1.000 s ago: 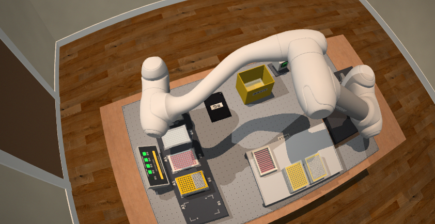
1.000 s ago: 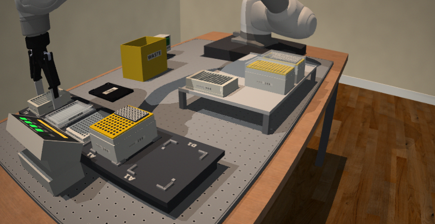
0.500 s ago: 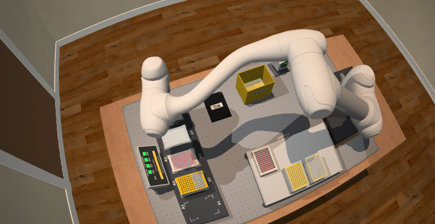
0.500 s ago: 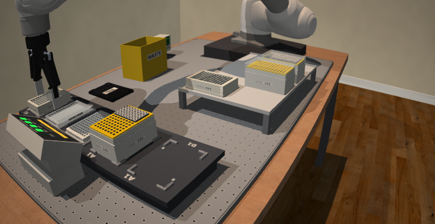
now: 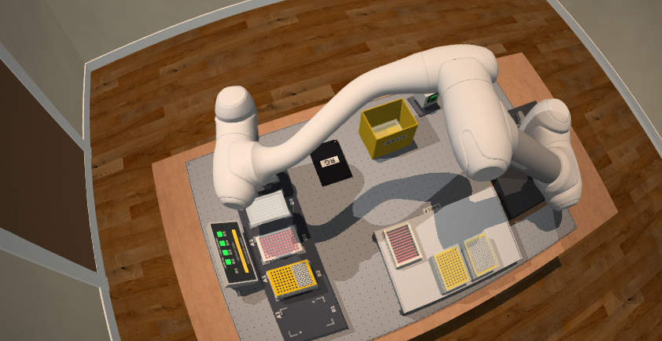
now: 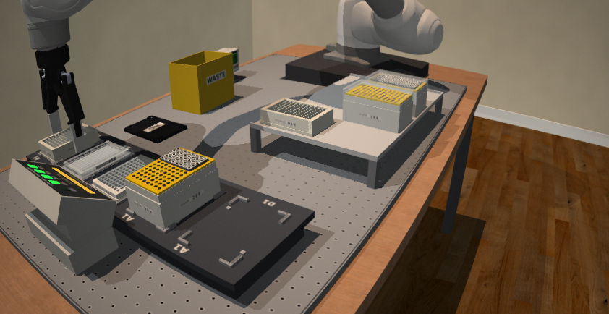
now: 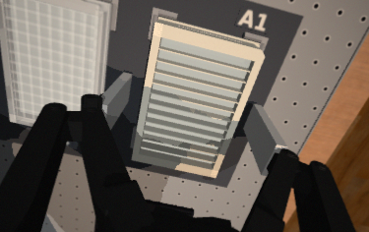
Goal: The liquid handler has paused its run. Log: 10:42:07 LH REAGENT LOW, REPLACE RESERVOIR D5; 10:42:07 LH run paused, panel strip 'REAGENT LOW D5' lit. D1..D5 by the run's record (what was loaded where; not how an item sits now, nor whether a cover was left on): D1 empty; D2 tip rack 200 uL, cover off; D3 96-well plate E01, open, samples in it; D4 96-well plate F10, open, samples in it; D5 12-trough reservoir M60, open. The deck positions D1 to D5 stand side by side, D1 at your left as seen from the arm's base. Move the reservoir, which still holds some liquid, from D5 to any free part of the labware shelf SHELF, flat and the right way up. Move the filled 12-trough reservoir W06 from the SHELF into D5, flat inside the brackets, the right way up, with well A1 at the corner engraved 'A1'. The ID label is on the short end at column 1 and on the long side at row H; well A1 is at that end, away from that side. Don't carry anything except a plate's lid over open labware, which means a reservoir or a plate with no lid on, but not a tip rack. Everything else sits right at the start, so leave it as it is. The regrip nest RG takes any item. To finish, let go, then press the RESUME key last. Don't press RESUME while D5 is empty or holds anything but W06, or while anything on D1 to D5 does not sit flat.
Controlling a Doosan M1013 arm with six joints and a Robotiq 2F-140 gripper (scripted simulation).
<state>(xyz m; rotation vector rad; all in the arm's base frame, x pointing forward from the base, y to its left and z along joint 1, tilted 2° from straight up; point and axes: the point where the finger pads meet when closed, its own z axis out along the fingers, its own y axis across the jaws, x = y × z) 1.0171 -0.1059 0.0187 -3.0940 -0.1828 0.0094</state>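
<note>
Now: hand 20 mm above the pale 12-trough reservoir. The rest, counted from my hand: waste bin (460 mm behind, 60 mm to the right, 30 mm below); then black RG nest (250 mm behind, 70 mm below, 10 mm to the right); then yellow tip rack (380 mm to the left, 40 mm behind, 10 mm above).
</note>
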